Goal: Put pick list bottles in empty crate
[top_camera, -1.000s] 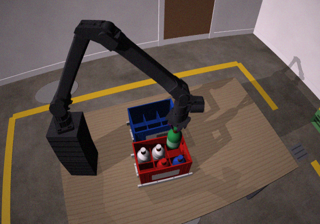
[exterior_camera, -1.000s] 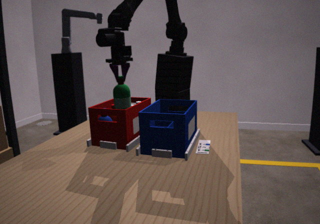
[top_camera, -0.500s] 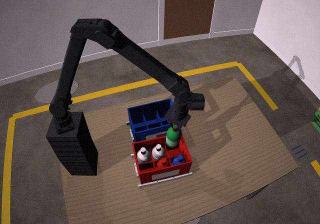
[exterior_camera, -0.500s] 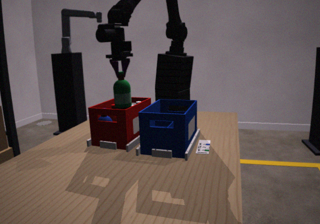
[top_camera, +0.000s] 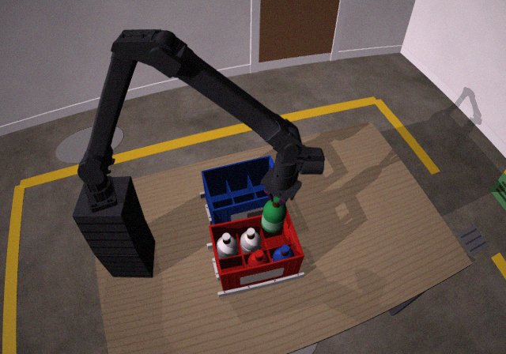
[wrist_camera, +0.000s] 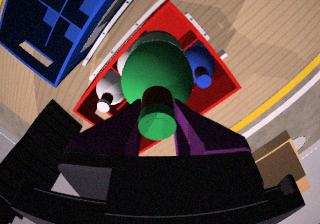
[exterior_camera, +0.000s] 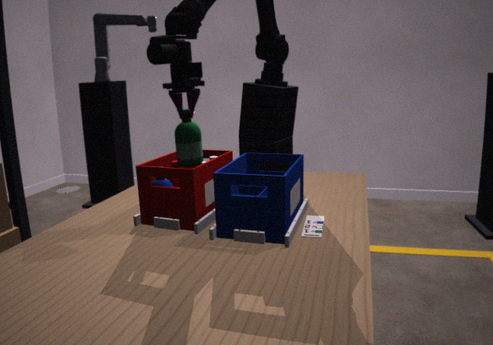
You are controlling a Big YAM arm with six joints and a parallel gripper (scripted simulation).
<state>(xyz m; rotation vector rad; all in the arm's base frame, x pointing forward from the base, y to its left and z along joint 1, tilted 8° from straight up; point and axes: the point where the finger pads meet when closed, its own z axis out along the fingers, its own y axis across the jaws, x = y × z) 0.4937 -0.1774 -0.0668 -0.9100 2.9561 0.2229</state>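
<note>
Right now my hand is 60 mm above the green bottle. From my hand the other things lie so: blue bottle 220 mm below, 90 mm to the right; then red crate 230 mm below, 80 mm behind, 30 mm to the right; then red bottle 220 mm below, 90 mm behind, 70 mm to the right.
</note>
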